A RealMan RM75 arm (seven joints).
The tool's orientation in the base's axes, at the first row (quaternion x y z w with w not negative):
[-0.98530, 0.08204, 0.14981, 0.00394]
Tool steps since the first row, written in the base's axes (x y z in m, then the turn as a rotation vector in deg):
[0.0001, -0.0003, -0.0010, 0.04, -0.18, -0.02]
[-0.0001, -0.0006, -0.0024, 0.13, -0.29, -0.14]
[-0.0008, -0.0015, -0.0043, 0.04, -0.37, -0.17]
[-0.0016, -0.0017, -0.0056, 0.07, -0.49, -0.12]
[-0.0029, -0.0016, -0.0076, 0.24, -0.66, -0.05]
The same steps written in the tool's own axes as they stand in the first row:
[0.0004, 0.0003, 0.0009, 0.07, 0.17, 0.00]
[0.0007, 0.0006, 0.0023, 0.21, 0.26, 0.09]
[0.0008, 0.0015, 0.0043, 0.15, 0.36, 0.14]
[0.0004, 0.0018, 0.0058, 0.18, 0.47, 0.08]
[-0.0002, 0.0019, 0.0081, 0.35, 0.61, -0.04]

